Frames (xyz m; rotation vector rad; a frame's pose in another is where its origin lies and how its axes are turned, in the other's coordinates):
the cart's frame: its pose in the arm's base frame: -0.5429 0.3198 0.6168 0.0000 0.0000 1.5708
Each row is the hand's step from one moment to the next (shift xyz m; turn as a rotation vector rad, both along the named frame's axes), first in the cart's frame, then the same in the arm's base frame.
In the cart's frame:
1: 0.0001 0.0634 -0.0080 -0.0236 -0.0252 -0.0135
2: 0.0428 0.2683 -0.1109 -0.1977 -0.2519 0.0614
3: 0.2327 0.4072 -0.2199 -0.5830 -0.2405 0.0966
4: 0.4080 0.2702 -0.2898 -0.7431 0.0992 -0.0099
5: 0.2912 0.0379 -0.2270 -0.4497 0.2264 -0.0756
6: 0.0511 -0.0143 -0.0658 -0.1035 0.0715 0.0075
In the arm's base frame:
1: -0.0634 0.0001 -0.0080 0.0252 -0.0236 -0.0135
2: -0.2683 0.0428 -0.1109 0.2519 -0.1977 0.0614
3: -0.4072 0.2327 -0.2199 0.2405 -0.5830 0.0966
4: -0.2702 0.4080 -0.2898 -0.0992 -0.7431 -0.0099
5: -0.0379 0.2912 -0.2270 -0.2264 -0.4497 -0.0756
6: 0.0143 0.0511 -0.0658 -0.0715 -0.1035 0.0075

